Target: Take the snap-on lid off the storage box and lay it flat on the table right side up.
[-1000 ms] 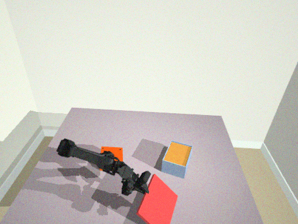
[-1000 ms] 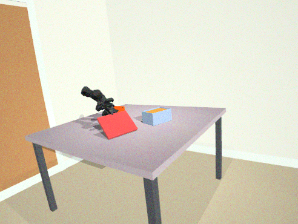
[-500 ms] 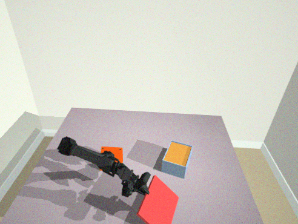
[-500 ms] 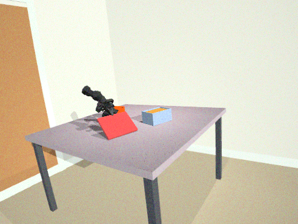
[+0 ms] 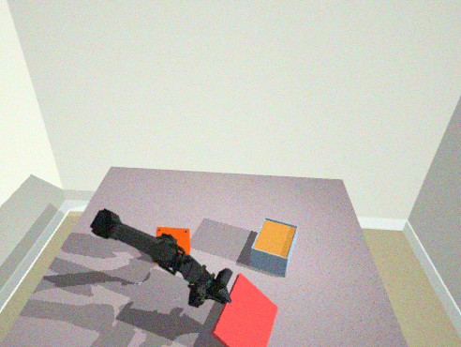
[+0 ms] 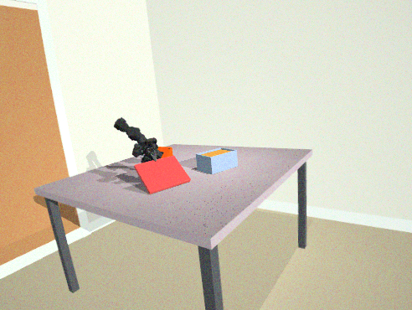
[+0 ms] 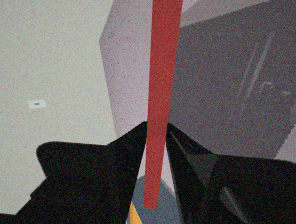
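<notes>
Right now my gripper tip is 70 mm short of the red lid, 10 mm to the left of it and 50 mm above it. Also, from my gripper tip: storage box 140 mm ahead, 350 mm to the left, 60 mm below.
</notes>
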